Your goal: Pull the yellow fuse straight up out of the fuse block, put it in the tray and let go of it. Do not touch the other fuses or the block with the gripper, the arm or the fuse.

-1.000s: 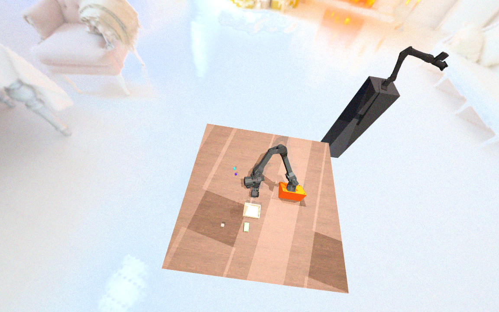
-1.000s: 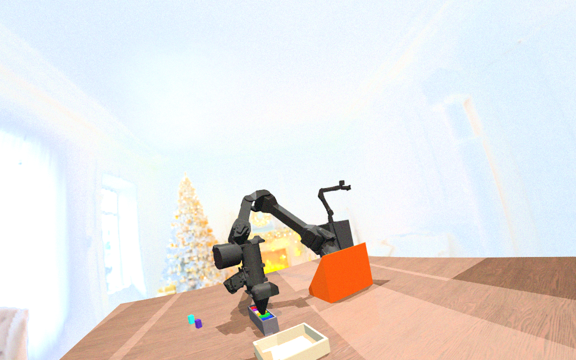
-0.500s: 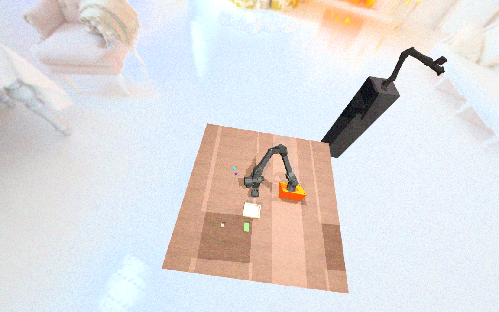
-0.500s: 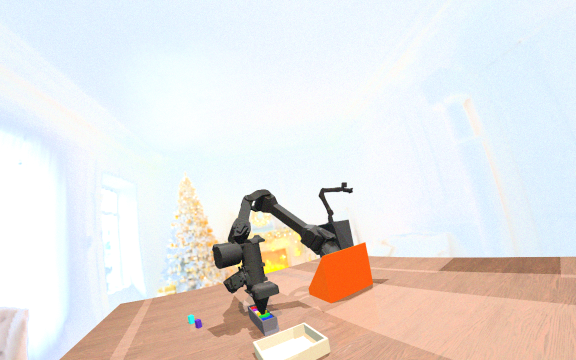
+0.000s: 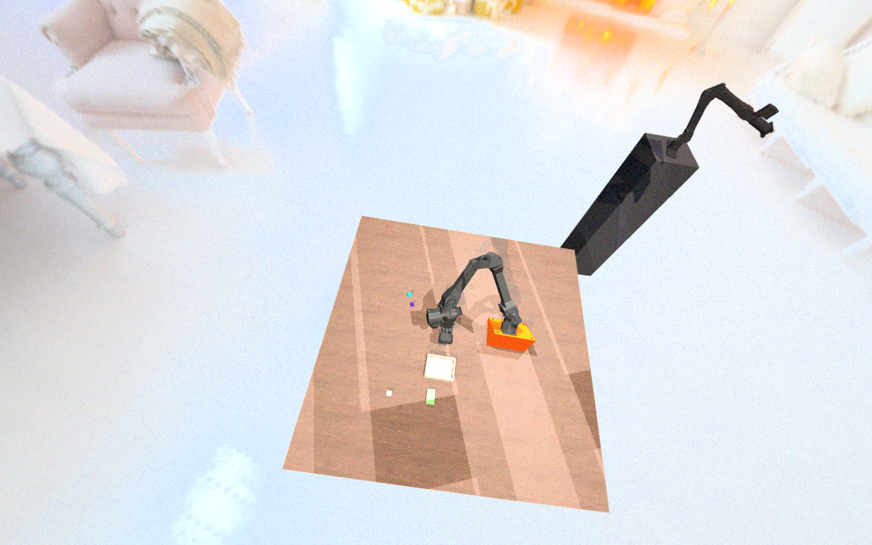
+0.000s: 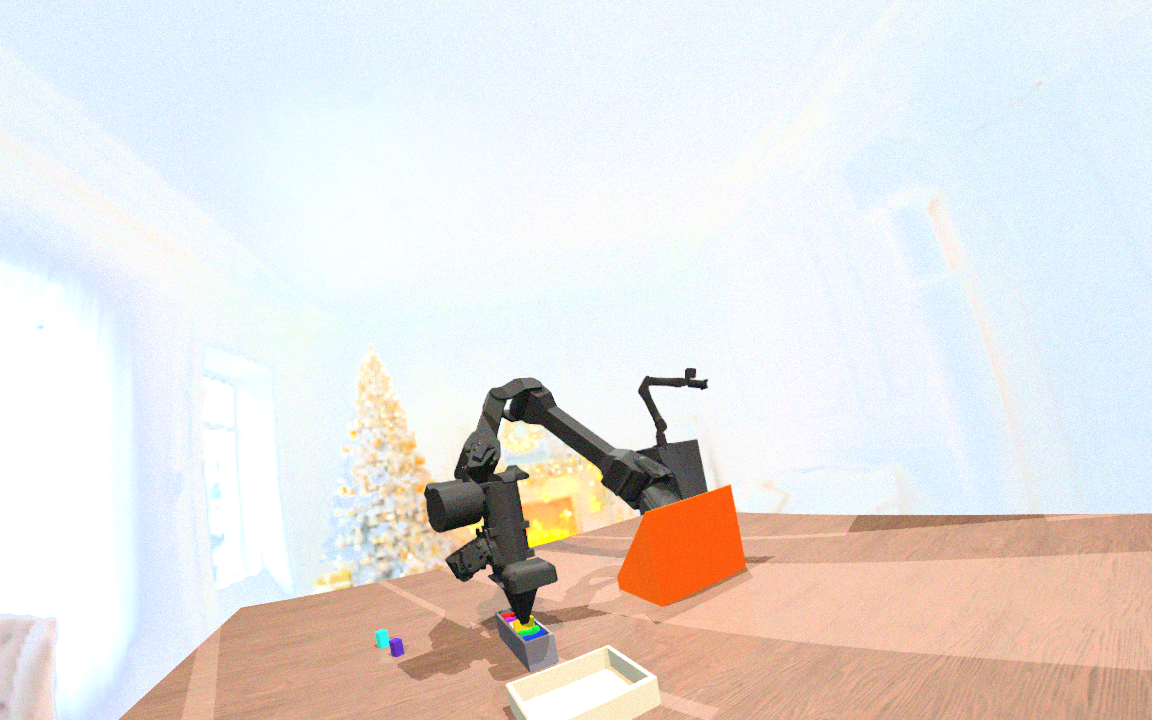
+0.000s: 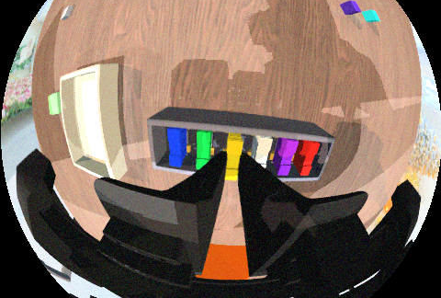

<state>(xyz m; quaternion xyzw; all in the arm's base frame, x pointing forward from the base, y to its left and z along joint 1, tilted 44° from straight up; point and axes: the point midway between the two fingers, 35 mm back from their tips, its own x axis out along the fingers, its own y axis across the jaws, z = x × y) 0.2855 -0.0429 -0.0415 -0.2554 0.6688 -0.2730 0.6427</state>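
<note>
Now: gripper tip 17 cm to the right of the cream tray and 4 cm above it. From my gripper tip the other things lie so: teal cube (19 cm ahead, 18 cm to the right, 3 cm below); purple cube (17 cm ahead, 13 cm to the right, 3 cm below); yellow fuse (1 cm below).
</note>
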